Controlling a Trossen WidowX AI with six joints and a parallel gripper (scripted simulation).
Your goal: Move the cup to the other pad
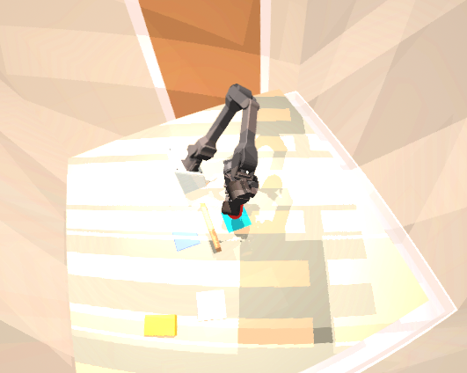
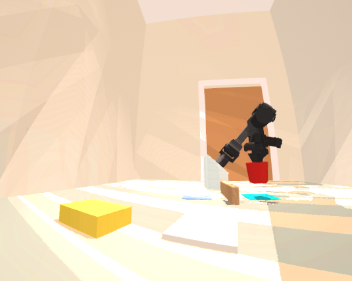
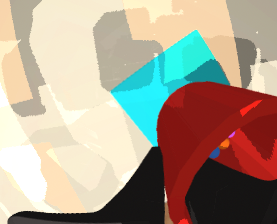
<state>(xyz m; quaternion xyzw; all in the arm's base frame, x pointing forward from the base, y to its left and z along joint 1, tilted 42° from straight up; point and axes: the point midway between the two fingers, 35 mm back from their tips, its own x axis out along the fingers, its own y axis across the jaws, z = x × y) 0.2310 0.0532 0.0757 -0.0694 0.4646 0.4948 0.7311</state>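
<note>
The cyan pad lies 20 mm ahead of my gripper tip, 20 mm to the right of it and 90 mm below it. Round my gripper tip: wooden block: 10 mm ahead, 130 mm to the right, 70 mm below; red cup: 20 mm ahead, 20 mm to the right; flat white slab: 280 mm ahead, 260 mm to the right, 80 mm below.
</note>
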